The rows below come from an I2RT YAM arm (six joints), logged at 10 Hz.
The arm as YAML. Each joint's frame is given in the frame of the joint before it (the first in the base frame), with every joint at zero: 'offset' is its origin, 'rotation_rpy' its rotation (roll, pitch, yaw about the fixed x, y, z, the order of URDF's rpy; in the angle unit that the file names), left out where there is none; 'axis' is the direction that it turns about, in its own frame. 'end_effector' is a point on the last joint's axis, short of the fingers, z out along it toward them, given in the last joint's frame.
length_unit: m
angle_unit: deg
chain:
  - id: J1
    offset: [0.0, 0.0, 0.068]
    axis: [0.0, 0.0, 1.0]
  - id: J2
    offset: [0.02, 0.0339, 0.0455]
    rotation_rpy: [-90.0, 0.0, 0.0]
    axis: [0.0, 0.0, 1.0]
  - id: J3
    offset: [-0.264, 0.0, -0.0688]
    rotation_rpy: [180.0, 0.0, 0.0]
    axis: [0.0, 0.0, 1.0]
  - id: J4
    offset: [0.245, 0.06, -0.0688]
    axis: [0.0, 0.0, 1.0]
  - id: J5
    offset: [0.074, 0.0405, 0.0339]
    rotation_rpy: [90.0, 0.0, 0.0]
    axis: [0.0, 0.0, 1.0]
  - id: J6
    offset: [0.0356, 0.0, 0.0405]
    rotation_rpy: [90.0, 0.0, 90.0]
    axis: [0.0, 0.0, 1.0]
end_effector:
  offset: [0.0, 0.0, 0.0]
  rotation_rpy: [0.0, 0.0, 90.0]
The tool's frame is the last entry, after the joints.
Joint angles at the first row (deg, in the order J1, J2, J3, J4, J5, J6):
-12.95, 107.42, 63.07, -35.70, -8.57, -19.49
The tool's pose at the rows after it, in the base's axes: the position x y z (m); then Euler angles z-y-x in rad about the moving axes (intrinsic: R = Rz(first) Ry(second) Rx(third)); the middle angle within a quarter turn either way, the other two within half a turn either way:
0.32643, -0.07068, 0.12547, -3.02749, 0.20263, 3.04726
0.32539, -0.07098, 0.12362, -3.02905, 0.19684, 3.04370
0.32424, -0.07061, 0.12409, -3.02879, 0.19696, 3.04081
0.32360, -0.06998, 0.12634, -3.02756, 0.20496, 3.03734
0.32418, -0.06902, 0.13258, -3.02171, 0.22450, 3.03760
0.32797, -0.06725, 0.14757, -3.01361, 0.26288, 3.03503
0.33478, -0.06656, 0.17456, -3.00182, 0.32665, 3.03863
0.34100, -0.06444, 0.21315, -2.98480, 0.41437, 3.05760
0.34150, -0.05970, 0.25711, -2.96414, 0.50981, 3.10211
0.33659, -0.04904, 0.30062, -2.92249, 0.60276, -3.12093
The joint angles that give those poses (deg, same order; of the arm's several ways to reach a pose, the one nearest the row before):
-13.17, 107.94, 62.78, -35.70, -8.99, -19.54
-13.27, 108.10, 62.54, -35.68, -9.07, -19.58
-13.27, 107.83, 62.30, -35.76, -9.23, -19.60
-13.23, 107.31, 62.14, -35.77, -9.58, -19.62
-13.08, 106.34, 62.38, -35.94, -9.97, -19.74
-12.74, 104.75, 63.94, -37.07, -10.87, -19.72
-12.49, 102.49, 67.36, -39.28, -12.01, -19.82
-12.01, 99.44, 72.14, -42.00, -12.83, -19.65
-11.18, 95.72, 76.97, -44.49, -12.37, -18.98
-9.45, 91.97, 81.55, -46.66, -11.14, -18.33

